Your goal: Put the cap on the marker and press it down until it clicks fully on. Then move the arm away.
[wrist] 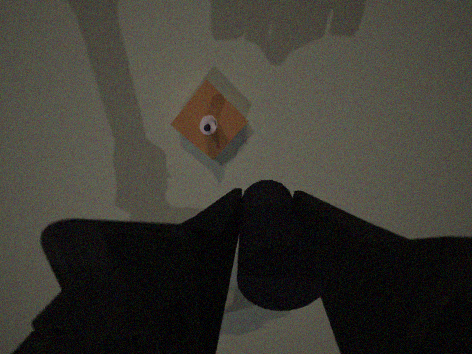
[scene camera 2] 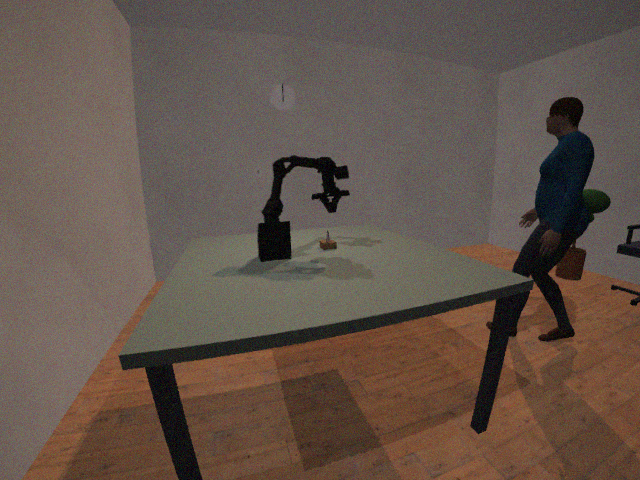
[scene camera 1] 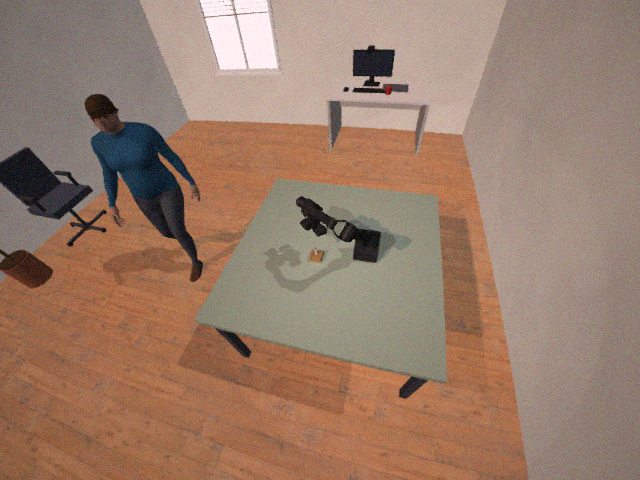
Observation:
I see my gripper [wrist: 267,197], a black cap [wrist: 280,268] and a small wooden block [wrist: 207,100].

